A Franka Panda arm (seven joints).
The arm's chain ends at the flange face. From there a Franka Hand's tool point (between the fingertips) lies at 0.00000 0.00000 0.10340 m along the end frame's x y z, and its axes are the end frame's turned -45 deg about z.
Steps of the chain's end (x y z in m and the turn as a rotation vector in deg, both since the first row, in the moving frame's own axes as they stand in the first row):
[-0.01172 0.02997 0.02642 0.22 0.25 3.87]
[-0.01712 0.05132 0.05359 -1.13 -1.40 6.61]
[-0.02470 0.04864 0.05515 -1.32 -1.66 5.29]
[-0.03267 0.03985 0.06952 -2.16 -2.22 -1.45]
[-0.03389 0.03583 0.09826 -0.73 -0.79 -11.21]
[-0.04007 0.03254 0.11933 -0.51 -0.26 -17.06]
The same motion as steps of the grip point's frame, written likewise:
[-0.02888 0.01296 0.02642 -0.02 0.33 3.87]
[-0.05160 0.02365 0.05354 0.19 -1.79 6.61]
[-0.05564 0.01632 0.05508 0.24 -2.11 5.29]
[-0.05687 0.00507 0.06937 0.04 -3.10 -1.45]
[-0.05123 0.00148 0.09824 0.04 -1.07 -11.21]
[-0.05226 -0.00486 0.11932 -0.18 -0.54 -17.06]

